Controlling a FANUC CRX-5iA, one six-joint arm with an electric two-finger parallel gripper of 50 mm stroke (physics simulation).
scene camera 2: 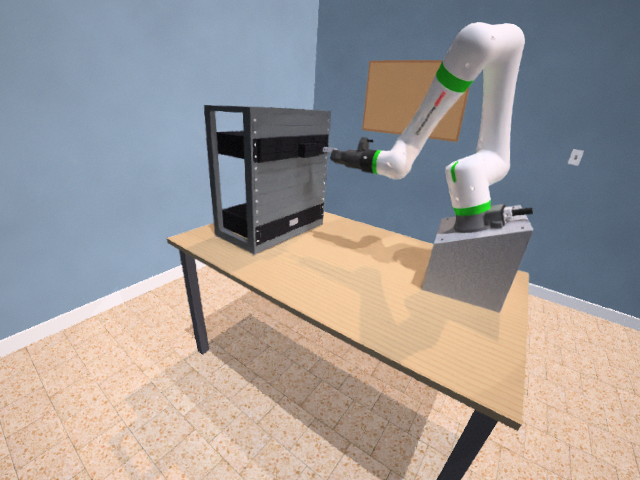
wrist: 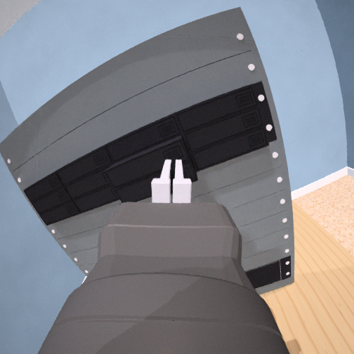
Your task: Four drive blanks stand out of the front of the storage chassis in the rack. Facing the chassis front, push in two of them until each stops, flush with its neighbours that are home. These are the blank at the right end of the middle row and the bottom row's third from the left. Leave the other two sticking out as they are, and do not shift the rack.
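Frame: origin at the arm's base, x back, y left, z down, level; millimetres.
Where they show: gripper, fingertip midpoint: (scene camera 2: 323, 149); arm's base, origin of the base link: (scene camera 2: 475, 225).
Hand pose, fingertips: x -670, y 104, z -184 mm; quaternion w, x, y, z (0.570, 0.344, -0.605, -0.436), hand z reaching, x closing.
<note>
Each offset is from my fingertips to the top centre of the thing. "spot": to the spot under its first point. Level surfaces: height alone.
The black chassis @[spot: dx -55, dy +230, dz -12 mm] (scene camera 2: 276, 148) (wrist: 272, 135) sits in the upper part of the grey rack @[dx -218, dy +108, dz -163 mm] (scene camera 2: 249, 180) (wrist: 125, 82). In the wrist view, the blank at the right end of the middle row (wrist: 249, 120) looks level with those above and below it. The bottom row's third blank from the left (wrist: 137, 190) stands out, partly hidden by the fingers. The middle row's third blank (wrist: 132, 170) also stands out above it. A fourth protruding blank cannot be made out. My gripper (scene camera 2: 324, 149) (wrist: 173, 169) is shut and empty, its tips in front of these two protruding blanks; contact cannot be told.
Another black unit (scene camera 2: 281, 225) (wrist: 265, 274) fills the rack's bottom. The rack stands at the far left end of the wooden table @[dz +437 mm] (scene camera 2: 320, 289) (wrist: 320, 280). The arm's grey pedestal (scene camera 2: 473, 268) is at the other end. A cork board (scene camera 2: 395, 98) hangs on the wall behind.
</note>
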